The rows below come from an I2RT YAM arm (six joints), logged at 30 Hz.
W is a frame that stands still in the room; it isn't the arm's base.
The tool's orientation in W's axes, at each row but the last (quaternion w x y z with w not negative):
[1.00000 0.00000 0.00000 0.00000]
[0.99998 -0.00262 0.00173 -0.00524]
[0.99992 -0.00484 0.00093 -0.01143]
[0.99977 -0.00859 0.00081 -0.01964]
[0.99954 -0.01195 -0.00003 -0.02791]
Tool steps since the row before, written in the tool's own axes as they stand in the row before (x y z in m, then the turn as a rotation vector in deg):
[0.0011 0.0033 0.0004 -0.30 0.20 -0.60]
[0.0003 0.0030 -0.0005 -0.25 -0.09 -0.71]
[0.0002 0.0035 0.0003 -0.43 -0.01 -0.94]
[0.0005 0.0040 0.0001 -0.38 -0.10 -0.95]
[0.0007 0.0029 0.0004 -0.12 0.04 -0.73]
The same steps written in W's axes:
[0.0011 0.0033 0.0004 -0.30 0.20 -0.60]
[0.0003 0.0030 -0.0005 -0.25 -0.09 -0.71]
[0.0003 0.0035 0.0003 -0.43 -0.01 -0.94]
[0.0007 0.0040 0.0000 -0.39 -0.10 -0.95]
[0.0009 0.0029 0.0003 -0.12 0.03 -0.73]

